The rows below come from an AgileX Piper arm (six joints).
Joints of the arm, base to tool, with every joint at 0 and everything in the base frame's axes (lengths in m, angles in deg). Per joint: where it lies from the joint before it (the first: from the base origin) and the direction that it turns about. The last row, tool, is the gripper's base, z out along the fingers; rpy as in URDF.
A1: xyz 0 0 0.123 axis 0 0 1
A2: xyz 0 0 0 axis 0 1 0
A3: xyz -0.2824 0 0.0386 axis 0 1 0
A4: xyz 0.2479 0 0.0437 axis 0.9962 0 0.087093
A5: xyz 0 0 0 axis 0 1 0
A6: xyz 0.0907 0 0.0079 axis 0.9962 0 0.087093
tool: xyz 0 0 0 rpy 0 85.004 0
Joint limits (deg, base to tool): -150..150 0..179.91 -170..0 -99.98..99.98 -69.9..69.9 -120..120
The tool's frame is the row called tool.
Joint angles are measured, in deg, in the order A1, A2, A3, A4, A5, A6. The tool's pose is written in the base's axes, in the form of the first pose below.
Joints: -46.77 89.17 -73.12 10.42 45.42 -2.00
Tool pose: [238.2 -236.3 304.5 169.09 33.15 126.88]
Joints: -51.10 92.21 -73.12 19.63 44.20 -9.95
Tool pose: [234.3 -256.5 290.0 163.71 32.29 123.85]
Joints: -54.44 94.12 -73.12 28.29 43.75 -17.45
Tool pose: [230.0 -270.5 282.4 158.54 32.55 121.31]
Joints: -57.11 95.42 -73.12 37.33 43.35 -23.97
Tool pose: [227.0 -281.2 279.7 152.27 33.58 117.39]
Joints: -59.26 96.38 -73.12 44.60 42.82 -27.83
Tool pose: [223.6 -290.9 278.8 146.43 34.16 112.19]
